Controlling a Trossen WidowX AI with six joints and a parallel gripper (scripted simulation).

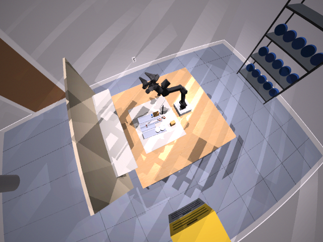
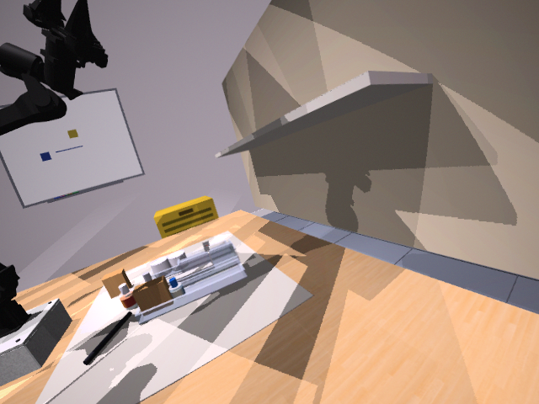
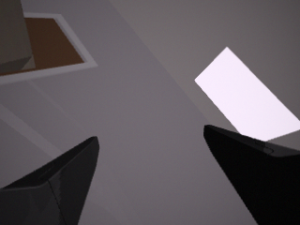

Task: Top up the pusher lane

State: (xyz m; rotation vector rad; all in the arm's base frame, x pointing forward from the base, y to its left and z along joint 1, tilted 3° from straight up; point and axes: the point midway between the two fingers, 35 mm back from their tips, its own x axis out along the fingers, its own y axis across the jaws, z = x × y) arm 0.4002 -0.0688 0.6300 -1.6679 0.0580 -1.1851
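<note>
My gripper tip is 690 mm above the brown box, 60 mm past it and 30 mm to the right of it. The rest, counted from my gripper tip: black rod (730 mm below, 170 mm behind).
</note>
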